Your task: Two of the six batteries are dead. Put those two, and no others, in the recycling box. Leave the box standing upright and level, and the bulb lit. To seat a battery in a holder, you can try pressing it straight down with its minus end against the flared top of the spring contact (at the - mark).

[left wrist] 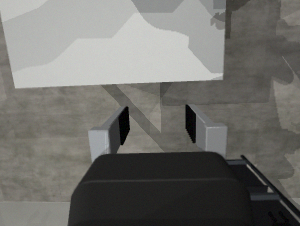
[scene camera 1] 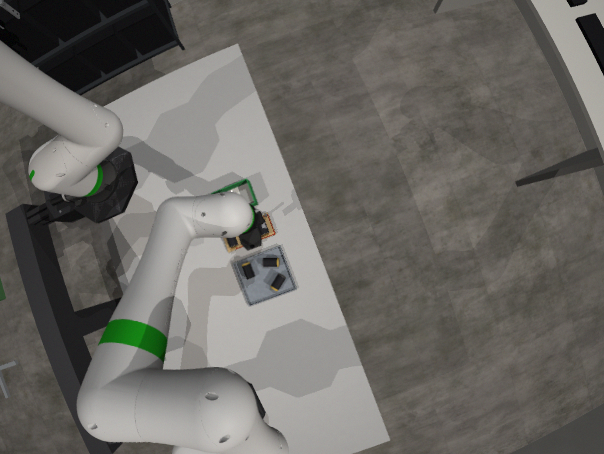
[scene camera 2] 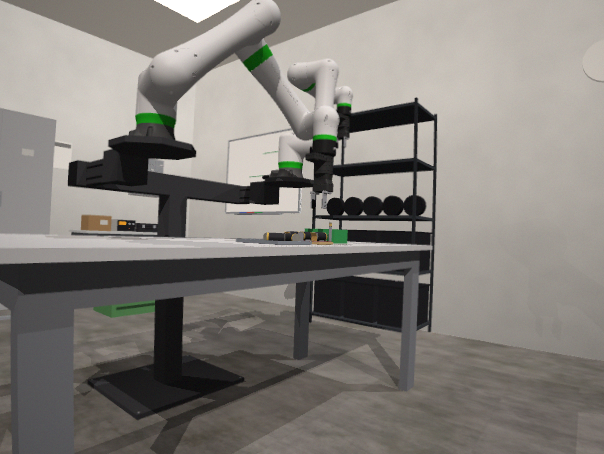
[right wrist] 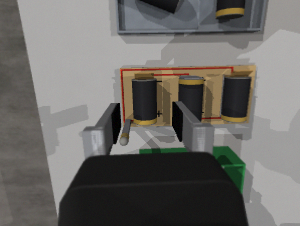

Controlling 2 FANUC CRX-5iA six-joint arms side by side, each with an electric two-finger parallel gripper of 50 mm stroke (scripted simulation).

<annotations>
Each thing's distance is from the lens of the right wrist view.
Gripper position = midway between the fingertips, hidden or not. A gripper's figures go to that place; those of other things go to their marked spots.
right gripper point(right wrist: 146, 114): 16 cm
green recycling box point(right wrist: 232, 164): 30 cm
</annotations>
